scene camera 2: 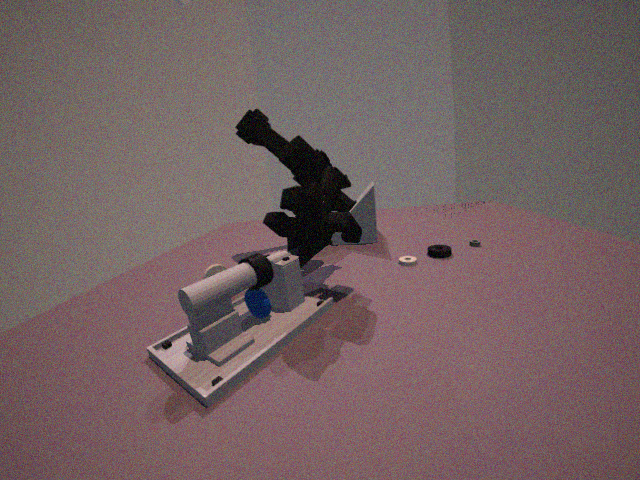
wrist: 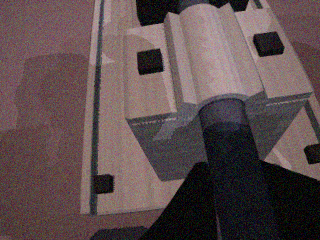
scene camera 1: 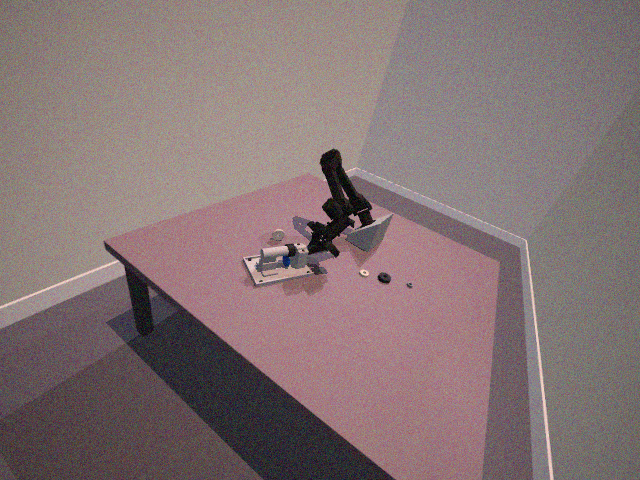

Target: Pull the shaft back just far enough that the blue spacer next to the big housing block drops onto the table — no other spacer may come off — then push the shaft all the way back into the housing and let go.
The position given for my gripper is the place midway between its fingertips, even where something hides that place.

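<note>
My gripper (scene camera 2: 292, 269) visible. Gripper (scene camera 1: 306, 252) visible too. Same for gripper (wrist: 221, 170).
</note>
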